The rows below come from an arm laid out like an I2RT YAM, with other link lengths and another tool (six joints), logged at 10 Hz.
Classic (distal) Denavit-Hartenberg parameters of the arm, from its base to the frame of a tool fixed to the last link. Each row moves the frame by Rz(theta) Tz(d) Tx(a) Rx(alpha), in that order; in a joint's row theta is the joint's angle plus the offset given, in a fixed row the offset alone. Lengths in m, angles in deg.
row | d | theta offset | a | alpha
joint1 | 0.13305 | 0 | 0.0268 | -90
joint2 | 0 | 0 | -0.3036 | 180
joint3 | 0 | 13.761 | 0.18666 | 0
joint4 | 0.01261 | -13.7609 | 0.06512 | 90
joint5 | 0.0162 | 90 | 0 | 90
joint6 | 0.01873 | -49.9 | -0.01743 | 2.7
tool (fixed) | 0.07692 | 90 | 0 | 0
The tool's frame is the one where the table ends.
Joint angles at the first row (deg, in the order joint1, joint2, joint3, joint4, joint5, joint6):
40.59 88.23 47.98 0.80 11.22 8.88
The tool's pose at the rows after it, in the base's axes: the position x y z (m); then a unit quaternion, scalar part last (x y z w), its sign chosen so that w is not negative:
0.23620 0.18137 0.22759 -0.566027 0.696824 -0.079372 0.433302
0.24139 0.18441 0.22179 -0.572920 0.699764 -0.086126 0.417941
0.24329 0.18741 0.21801 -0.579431 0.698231 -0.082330 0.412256
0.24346 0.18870 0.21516 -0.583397 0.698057 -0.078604 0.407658
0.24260 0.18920 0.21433 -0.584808 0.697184 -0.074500 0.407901
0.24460 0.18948 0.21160 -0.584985 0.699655 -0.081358 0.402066
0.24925 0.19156 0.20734 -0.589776 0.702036 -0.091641 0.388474
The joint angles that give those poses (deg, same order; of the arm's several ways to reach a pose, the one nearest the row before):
40.61 89.50 48.63 0.50 11.19 8.14
40.60 91.63 49.99 -0.59 11.78 7.64
40.60 92.80 50.40 -0.54 11.12 7.24
40.61 93.41 50.45 -0.57 10.60 7.12
40.63 93.43 50.18 -0.28 10.11 7.14
40.69 94.19 50.49 -0.52 10.96 7.10
40.78 95.92 51.95 -1.84 12.07 6.64

